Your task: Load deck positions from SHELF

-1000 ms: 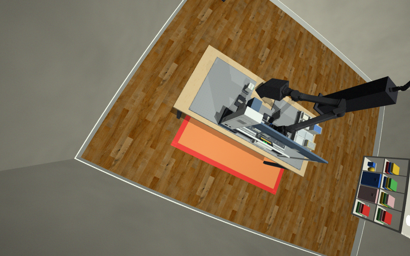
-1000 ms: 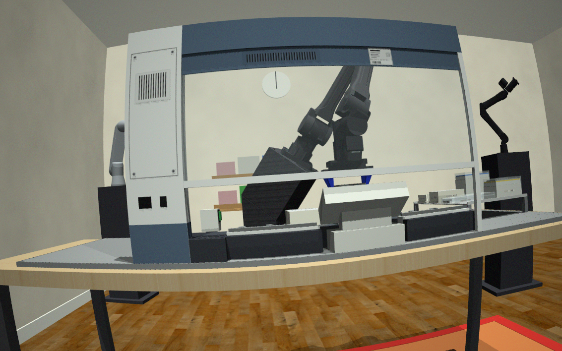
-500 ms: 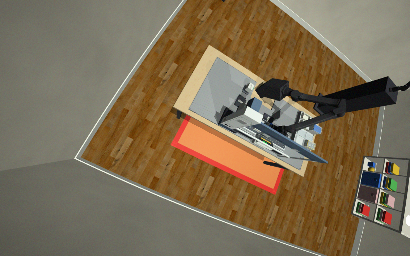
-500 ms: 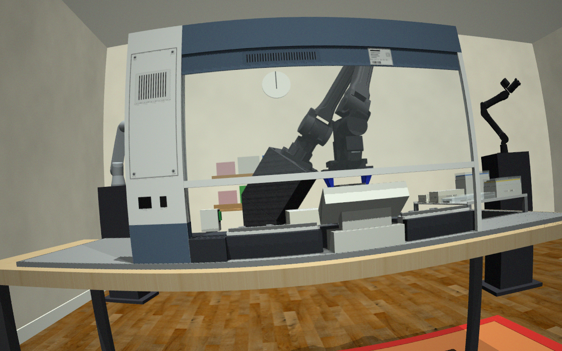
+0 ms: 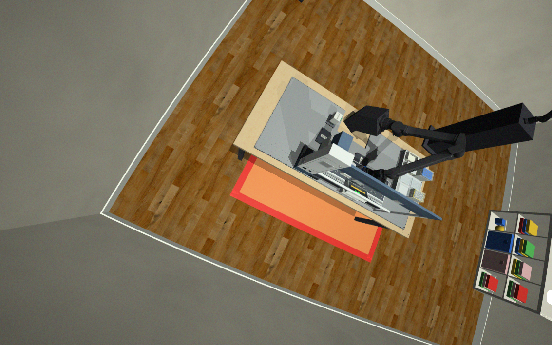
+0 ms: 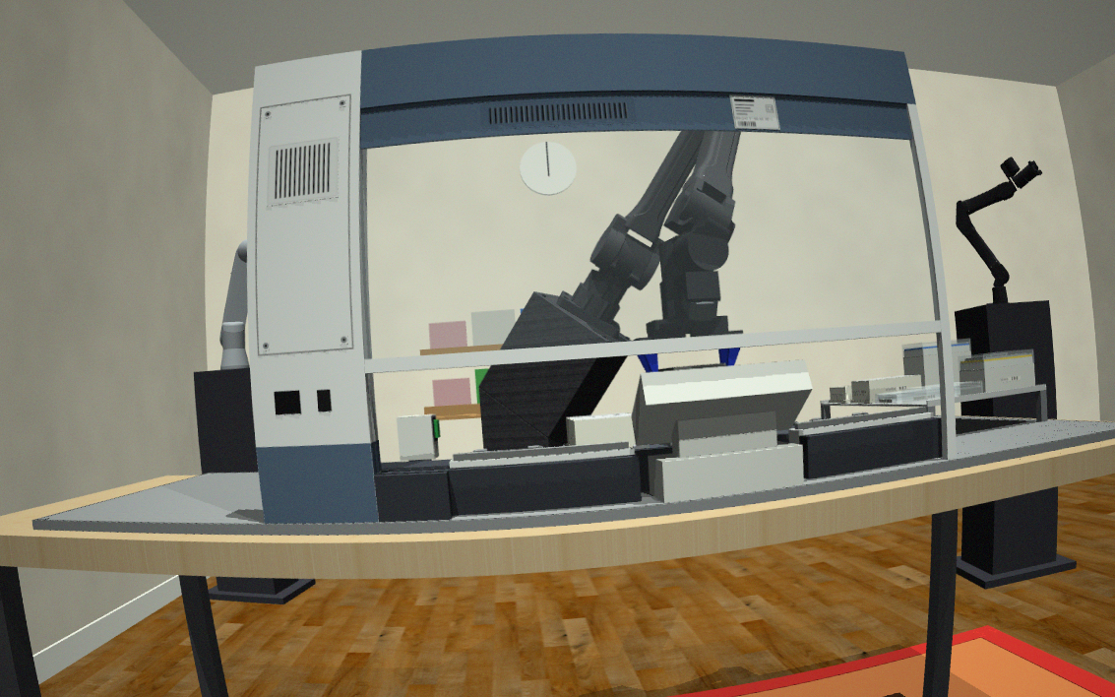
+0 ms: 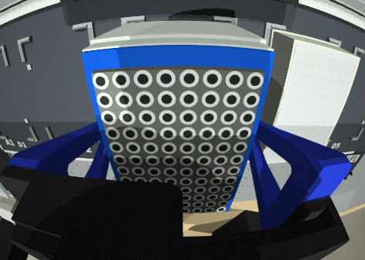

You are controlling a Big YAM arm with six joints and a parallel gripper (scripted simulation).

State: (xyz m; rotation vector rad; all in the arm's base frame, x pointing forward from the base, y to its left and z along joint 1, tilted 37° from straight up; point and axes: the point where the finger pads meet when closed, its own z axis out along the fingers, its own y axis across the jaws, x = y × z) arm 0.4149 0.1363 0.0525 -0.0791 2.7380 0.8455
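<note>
My gripper is now 1 cm past the blue tip rack and 1 cm to the left of it. The rest, counted from my hand: curved post (14 cm ahead, 33 cm to the left, 12 cm above); then crossbar (19 cm ahead, 2 cm to the right, 5 cm above); then clear front panel (19 cm ahead, 2 cm to the right, 21 cm above).
</note>
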